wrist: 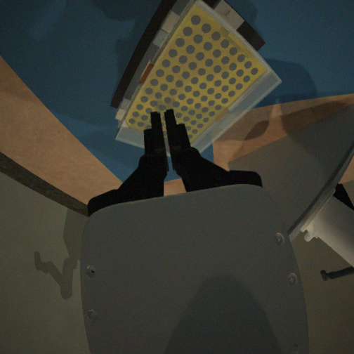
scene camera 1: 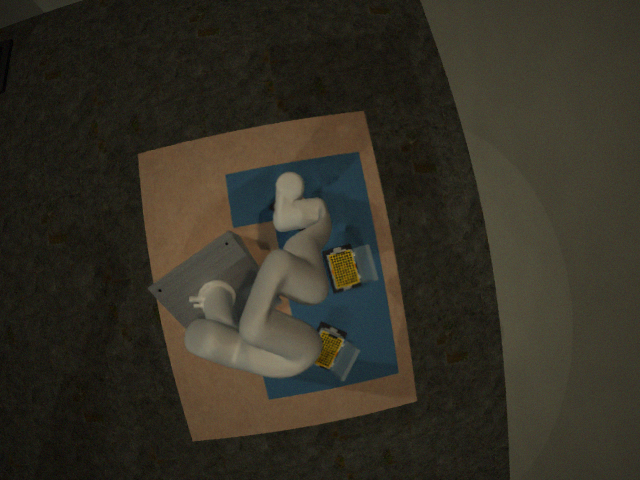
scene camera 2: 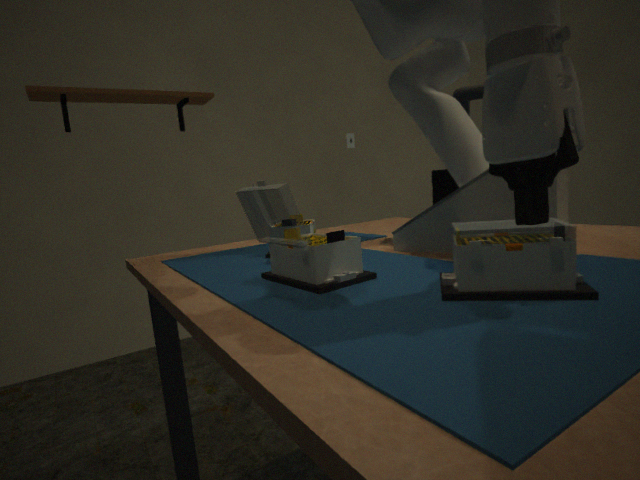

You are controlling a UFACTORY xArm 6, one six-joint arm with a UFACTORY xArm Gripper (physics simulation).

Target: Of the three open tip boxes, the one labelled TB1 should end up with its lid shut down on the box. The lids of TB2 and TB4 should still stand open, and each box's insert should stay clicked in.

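Frame: origin at the arm's base, x ahead, y left, z up, level; centimetres.
Where they show: gripper, between the fingertips: (scene camera 2: 532, 223); arm's base, origin of its link: (scene camera 1: 216, 296) (scene camera 2: 483, 181).
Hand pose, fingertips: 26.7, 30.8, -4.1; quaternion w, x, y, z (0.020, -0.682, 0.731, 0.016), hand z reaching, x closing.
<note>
Things, the pixels of their top centre, and the offset from my fingertips, as dx, dy, dz. "spot": a spot on its surface instead. Level surfaces: height alone.
- white tip box, centre of its top: (scene camera 2: 505, 222) +0.3, -3.4, +0.0
- upright lid, a spot on its surface: (scene camera 2: 266, 206) spot: +23.9, -21.8, +4.1
- blue mat, height of its surface: dz -7.7
- wooden table, height of its surface: dz -8.0
A white tip box (scene camera 2: 514, 268) on a dark base is under my gripper. Its clear lid (scene camera 2: 465, 227) (wrist: 270, 90) lies down over the yellow insert (wrist: 200, 65); a full latch cannot be told. My gripper (scene camera 2: 532, 222) (wrist: 163, 123) is shut and empty, fingertips at the lid's top near one end. In scene camera 1 the arm hides this box. Two other boxes have yellow inserts (scene camera 1: 342, 268) (scene camera 1: 329, 348) seated, and clear lids (scene camera 1: 367, 263) (scene camera 1: 345, 360) standing open. In scene camera 2, one box (scene camera 2: 315, 260) stands left, with an upright lid (scene camera 2: 266, 206) behind it. Labels are not readable.
The boxes stand on a blue mat (scene camera 1: 341, 315) (scene camera 2: 361, 330) (wrist: 40, 50) on a wooden table (scene camera 1: 175, 180) (scene camera 2: 268, 356). The arm's grey base plate (scene camera 1: 206, 263) is at the left in scene camera 1. A wall shelf (scene camera 2: 118, 95) hangs beyond the table.
</note>
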